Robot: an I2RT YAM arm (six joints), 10 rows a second.
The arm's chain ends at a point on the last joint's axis. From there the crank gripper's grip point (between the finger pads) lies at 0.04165 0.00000 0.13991 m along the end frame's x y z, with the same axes.
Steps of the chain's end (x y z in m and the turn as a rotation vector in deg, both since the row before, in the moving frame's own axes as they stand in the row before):
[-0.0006 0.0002 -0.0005 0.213 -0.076 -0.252]
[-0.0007 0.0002 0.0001 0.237 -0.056 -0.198]
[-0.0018 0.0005 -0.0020 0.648 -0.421 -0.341]
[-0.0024 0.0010 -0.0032 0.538 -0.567 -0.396]
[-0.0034 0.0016 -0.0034 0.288 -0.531 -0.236]
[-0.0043 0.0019 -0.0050 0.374 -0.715 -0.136]
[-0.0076 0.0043 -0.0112 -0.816 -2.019 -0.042]
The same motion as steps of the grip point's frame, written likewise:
[-0.0008 -0.0005 -0.0004 0.213 -0.076 -0.252]
[-0.0008 -0.0005 0.0001 0.237 -0.056 -0.198]
[-0.0028 -0.0013 -0.0017 0.648 -0.421 -0.341]
[-0.0038 -0.0006 -0.0028 0.538 -0.567 -0.396]
[-0.0047 0.0007 -0.0030 0.288 -0.531 -0.236]
[-0.0061 0.0009 -0.0045 0.374 -0.715 -0.136]
[-0.0126 0.0063 -0.0098 -0.816 -2.019 -0.042]

